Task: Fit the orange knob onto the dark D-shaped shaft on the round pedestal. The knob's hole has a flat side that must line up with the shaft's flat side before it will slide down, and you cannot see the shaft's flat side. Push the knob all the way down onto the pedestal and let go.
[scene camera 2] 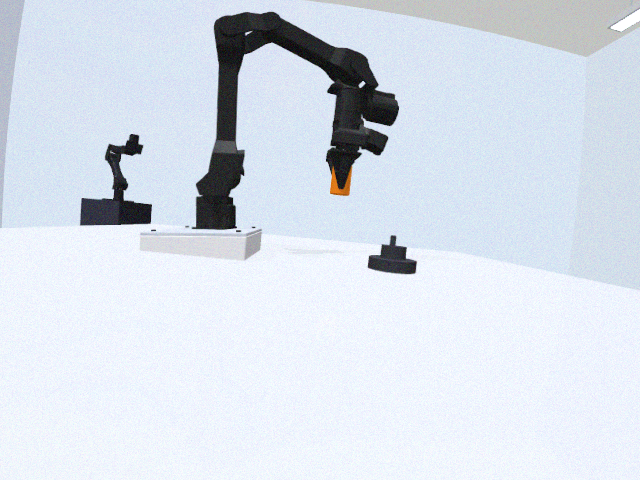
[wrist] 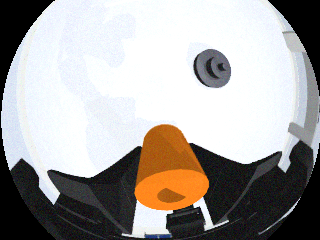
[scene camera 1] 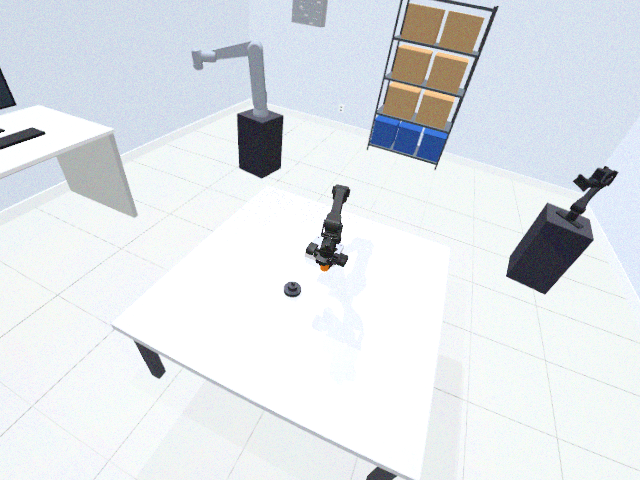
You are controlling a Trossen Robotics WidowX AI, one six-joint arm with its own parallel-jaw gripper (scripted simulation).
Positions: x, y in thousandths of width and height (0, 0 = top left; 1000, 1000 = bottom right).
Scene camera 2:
my gripper: 530, 397
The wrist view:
my gripper: 517, 623
orange knob: 533, 740, held by my gripper
round dark pedestal: 661, 281
